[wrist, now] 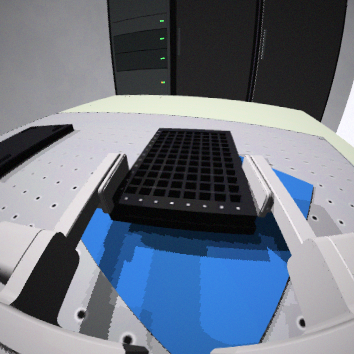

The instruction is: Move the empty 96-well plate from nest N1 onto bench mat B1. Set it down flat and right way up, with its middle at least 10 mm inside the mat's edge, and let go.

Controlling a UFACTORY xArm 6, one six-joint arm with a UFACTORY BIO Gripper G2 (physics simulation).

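Places are measured from the arm's base along level axes (x right, y up, z back), in centimetres.
Where they show: end effector, tool point: (pixel 184 181).
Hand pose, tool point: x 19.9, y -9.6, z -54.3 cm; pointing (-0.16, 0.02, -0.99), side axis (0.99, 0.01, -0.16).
Each offset is from my tool point to the top centre of the thing. Level surfaces: height alone.
The black 96-well plate {dx -0.2, dy +0.2, dz -4.0 cm} (pixel 182 172) is right way up and looks level in the middle of the wrist view. My gripper (pixel 185 185) is shut on the plate, one pale finger pad against each long side. The blue bench mat {dy -2.3 cm} (pixel 172 295) lies beneath the plate and shows in front of it and past its right side. A dark shadow falls on the mat by the plate's near edge. The plate looks a little above the mat, but the exact gap is hard to tell. The part of the mat under the plate is hidden.
A black nest-like block {dx -28.9, dy -1.0, dz -6.8 cm} (pixel 37 140) lies on the perforated grey bench top {dy -2.5 cm} (pixel 100 131) at the left. A pale green edge strip (pixel 200 107) runs along the far side of the bench. Dark cabinets (pixel 215 50) with small green lights stand behind it.
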